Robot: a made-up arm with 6 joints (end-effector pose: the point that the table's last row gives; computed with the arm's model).
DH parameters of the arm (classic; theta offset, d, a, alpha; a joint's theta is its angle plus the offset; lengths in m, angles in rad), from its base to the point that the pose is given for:
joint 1: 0 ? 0 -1.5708
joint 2: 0.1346 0 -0.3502 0
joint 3: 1.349 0 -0.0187 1.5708
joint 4: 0 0.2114 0 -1.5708
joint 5: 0 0 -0.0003 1.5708
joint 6: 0 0.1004 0 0
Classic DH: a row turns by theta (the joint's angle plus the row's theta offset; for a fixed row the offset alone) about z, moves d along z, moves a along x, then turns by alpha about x.
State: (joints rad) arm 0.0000 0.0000 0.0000 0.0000 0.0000 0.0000
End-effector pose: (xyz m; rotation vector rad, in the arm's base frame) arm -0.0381 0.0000 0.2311 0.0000 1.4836 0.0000
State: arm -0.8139 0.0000 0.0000 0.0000 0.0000 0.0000
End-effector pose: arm -0.0261 0.0277 0.2311 0.6010 1.3945 -0.6559
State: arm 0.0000 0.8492 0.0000 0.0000 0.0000 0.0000
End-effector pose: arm 0.0447 0.0000 0.2281 0.0000 2.3328 0.0000
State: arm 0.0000 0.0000 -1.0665 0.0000 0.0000 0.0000
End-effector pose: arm -0.2381 0.0000 0.4778 0.0000 0.4171 0.0000
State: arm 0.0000 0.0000 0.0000 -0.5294 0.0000 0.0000
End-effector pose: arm -0.0381 0.0002 0.2310 -0.3920 1.4461 -0.4277
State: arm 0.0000 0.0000 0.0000 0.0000 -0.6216 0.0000
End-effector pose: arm -0.0620 0.0000 0.2876 0.0000 0.8620 0.0000
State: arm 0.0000 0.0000 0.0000 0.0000 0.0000 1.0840
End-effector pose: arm -0.0381 0.0000 0.2311 0.7976 1.3246 0.8704
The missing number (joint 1, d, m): 0.138
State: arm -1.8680 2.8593 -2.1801 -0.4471 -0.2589 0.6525
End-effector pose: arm -0.1725 -0.6017 0.0524 1.7369 1.1037 -0.9704
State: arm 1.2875 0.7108 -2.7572 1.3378 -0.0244 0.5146
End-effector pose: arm -0.1134 -0.3992 0.6534 0.2108 0.8546 -3.0106
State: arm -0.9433 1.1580 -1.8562 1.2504 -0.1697 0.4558
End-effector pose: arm 0.0491 -0.0956 0.7112 0.7599 0.0309 0.6637
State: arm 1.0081 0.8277 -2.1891 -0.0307 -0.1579 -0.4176
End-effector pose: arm -0.1054 -0.1662 0.7378 0.0204 -0.0302 0.5600
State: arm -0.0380 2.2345 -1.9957 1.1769 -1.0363 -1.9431
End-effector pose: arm 0.5145 -0.0995 0.3941 0.2108 1.4548 -1.4332
